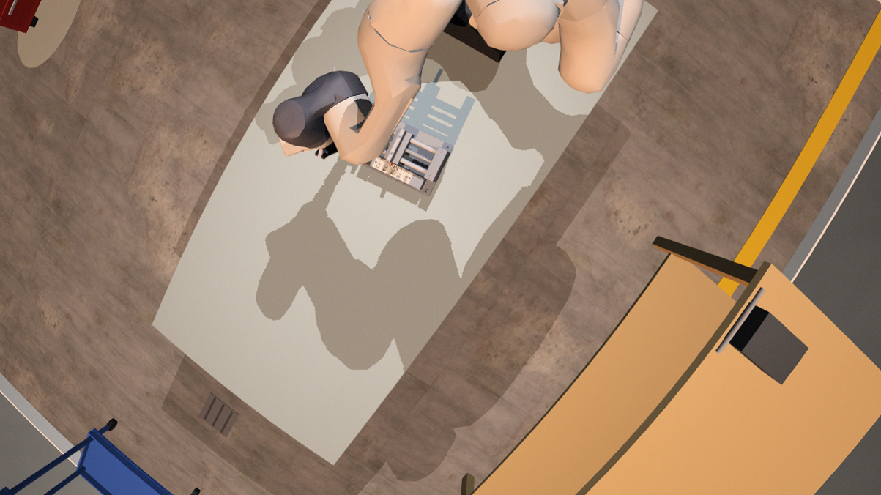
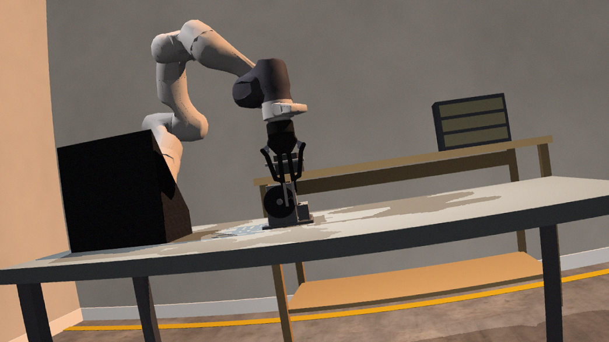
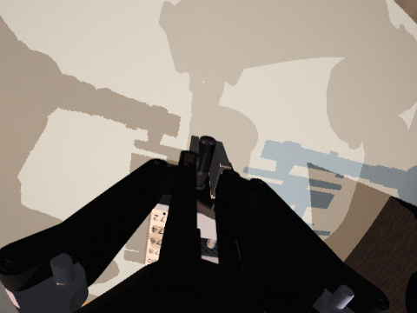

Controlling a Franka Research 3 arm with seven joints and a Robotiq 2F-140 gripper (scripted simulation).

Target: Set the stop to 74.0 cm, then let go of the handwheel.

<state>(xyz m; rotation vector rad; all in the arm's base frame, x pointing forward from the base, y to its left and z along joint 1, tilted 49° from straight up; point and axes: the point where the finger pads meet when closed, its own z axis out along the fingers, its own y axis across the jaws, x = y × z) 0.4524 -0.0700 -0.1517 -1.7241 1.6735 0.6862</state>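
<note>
The black handwheel is 20 mm to the left of my hand, 20 mm below it and 10 mm behind it.
</note>
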